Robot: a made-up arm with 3 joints. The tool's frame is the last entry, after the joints.
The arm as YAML. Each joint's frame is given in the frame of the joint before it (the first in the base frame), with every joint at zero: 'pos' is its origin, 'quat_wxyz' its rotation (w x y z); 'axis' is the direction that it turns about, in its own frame. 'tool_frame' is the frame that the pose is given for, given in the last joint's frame.
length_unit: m
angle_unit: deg
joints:
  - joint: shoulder
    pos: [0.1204, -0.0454, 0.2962]
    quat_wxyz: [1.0, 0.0, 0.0, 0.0]
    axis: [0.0, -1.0, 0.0]
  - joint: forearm
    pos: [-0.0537, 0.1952, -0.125]
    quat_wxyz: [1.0, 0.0, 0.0, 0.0]
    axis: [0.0, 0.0, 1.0]
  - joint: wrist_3
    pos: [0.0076, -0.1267, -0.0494]
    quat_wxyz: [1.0, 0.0, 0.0, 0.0]
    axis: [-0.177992, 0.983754, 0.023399]
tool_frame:
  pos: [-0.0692, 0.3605, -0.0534]
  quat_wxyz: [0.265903, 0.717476, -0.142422, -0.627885]
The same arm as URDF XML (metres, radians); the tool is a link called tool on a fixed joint. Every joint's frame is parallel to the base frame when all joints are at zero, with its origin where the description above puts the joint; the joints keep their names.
<robot name="arm">
  <joint name="shoulder" type="continuous">
    <parent link="base"/>
    <child link="link1"/>
    <origin xyz="0.1204 -0.0454 0.2962" rpy="0.0000 0.0000 0.0000"/>
    <axis xyz="0 -1 0"/>
  </joint>
  <joint name="forearm" type="continuous">
    <parent link="link1"/>
    <child link="link2"/>
    <origin xyz="-0.0537 0.1952 -0.1250" rpy="0.0000 0.0000 0.0000"/>
    <axis xyz="0 0 1"/>
  </joint>
  <joint name="wrist_3" type="continuous">
    <parent link="link2"/>
    <child link="link3"/>
    <origin xyz="0.0076 -0.1267 -0.0494" rpy="0.0000 0.0000 0.0000"/>
    <axis xyz="-0.177992 0.983754 0.023399"/>
  </joint>
  <joint name="tool_joint" type="fixed">
    <parent link="link3"/>
    <child link="tool"/>
    <origin xyz="-0.0692 0.3605 -0.0534" rpy="1.6953 0.9706 -1.2633"/>
  </joint>
  <link name="base"/>
  <link name="link1"/>
  <link name="link2"/>
  <link name="link3"/>
  <link name="tool"/>
</robot>

